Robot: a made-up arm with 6 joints.
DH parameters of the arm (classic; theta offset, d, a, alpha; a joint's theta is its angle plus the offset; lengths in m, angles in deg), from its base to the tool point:
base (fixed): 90 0.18 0 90
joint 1: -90 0.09 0.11 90
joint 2: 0 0.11 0.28 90
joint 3: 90 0.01 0.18 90
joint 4: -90 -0.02 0.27 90
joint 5: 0 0.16 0.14 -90
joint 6: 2.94 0 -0.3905 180
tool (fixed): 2.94 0 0 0
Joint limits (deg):
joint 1: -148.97..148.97
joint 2: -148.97..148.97
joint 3: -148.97..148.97
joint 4: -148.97..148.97
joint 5: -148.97..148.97
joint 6: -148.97..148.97
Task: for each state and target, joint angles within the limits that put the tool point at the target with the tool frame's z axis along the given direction. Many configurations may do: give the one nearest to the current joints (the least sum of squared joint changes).
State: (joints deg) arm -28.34 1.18 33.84 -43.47 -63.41 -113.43
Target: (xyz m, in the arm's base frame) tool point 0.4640 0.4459 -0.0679 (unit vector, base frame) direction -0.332 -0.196 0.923
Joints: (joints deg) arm 23.04 -4.29 49.66 -54.82 -44.00 -145.68
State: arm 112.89 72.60 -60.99 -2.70 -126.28 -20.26
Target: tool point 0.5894 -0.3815 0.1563 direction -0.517 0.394 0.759
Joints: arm 110.92 93.08 -102.79 33.97 -132.58 -2.04
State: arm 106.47 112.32 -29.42 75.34 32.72 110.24
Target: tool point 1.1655 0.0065 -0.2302 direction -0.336 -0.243 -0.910
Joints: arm 86.35 62.02 -65.38 81.66 2.10 116.12
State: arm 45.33 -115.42 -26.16 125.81 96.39 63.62
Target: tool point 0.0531 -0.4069 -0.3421 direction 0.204 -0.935 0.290
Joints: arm 43.63 -80.75 1.97 148.97 71.21 20.46
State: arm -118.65 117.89 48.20 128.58 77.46 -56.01
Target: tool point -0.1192 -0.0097 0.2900 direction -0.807 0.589 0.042
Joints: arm -119.50 69.92 68.62 79.33 88.06 -38.54
